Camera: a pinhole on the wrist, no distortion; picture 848 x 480 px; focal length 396.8 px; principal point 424.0 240.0 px. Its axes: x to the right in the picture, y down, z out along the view. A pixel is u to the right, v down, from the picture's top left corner.
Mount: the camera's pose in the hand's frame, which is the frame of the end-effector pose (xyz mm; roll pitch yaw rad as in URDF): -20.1 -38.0 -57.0 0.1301 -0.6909 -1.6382
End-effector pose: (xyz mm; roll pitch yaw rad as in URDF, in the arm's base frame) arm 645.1 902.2 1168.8 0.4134 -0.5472 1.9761
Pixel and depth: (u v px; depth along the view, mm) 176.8 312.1 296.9
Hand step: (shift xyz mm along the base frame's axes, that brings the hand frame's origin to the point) -197.7 -165.5 155.1
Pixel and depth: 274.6 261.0 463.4
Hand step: -184.1 -291.0 268.1
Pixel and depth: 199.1 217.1 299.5
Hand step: -162.5 -217.0 117.4
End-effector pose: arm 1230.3 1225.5 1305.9 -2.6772 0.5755 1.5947
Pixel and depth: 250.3 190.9 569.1
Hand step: 374.4 -326.4 -284.1
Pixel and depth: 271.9 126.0 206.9
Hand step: 121.2 -134.6 -40.8
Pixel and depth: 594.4 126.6 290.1
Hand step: -54.9 -241.0 -122.7
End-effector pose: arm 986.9 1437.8 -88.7 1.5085 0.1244 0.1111
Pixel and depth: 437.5 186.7 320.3
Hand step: -49.2 -186.8 179.2
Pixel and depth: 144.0 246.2 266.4
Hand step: 6.4 -9.3 279.5
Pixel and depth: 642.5 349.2 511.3
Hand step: 131.0 -510.1 98.8
